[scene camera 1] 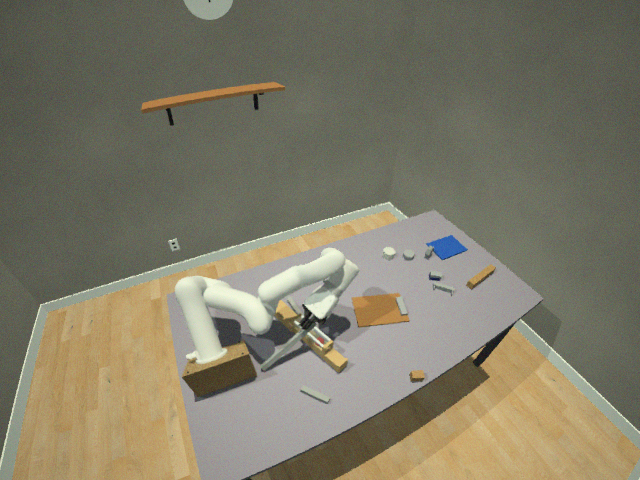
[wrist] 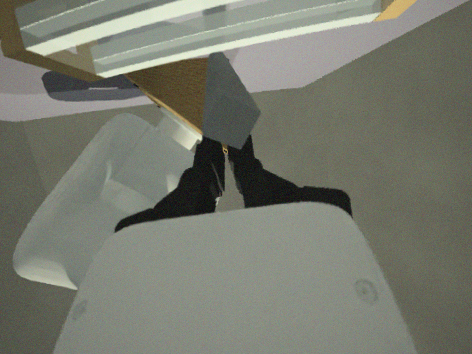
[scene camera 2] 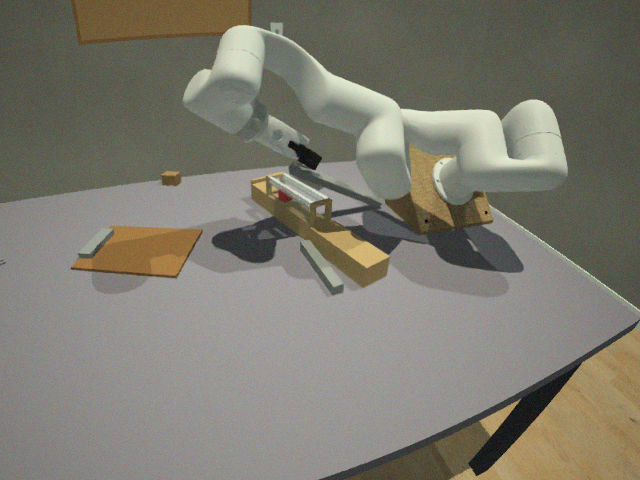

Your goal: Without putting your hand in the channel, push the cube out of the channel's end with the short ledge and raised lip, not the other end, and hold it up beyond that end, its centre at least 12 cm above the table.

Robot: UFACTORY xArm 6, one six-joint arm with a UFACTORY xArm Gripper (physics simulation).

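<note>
The red cube [scene camera 1: 320, 341] [scene camera 2: 284, 195] sits inside the tan channel [scene camera 1: 334, 358] [scene camera 2: 361, 253], under its clear-barred roof, near the far end in scene camera 2; that end has the shorter ledge. The wrist view does not show the cube. My gripper [scene camera 1: 305, 324] [scene camera 2: 315, 163] [wrist: 226, 138] is beside and above the channel's roof, fingers nearly together, with a thin empty gap between them. A long grey hooked bar [scene camera 1: 283, 352] [scene camera 2: 343, 187] [wrist: 230, 107] slants from the fingertips down to the table towards the robot's base. It appears against the fingertips, not between them; the contact is partly hidden.
A grey strip [scene camera 1: 291, 304] [scene camera 2: 323, 271] lies beside the channel. Another grey strip [scene camera 1: 315, 394] lies nearer the front. An orange board [scene camera 1: 374, 311] [scene camera 2: 147, 253] and a small wooden block [scene camera 1: 417, 375] [scene camera 2: 171, 178] are on the table. Small grey items and a blue mat [scene camera 1: 447, 246] lie farther right.
</note>
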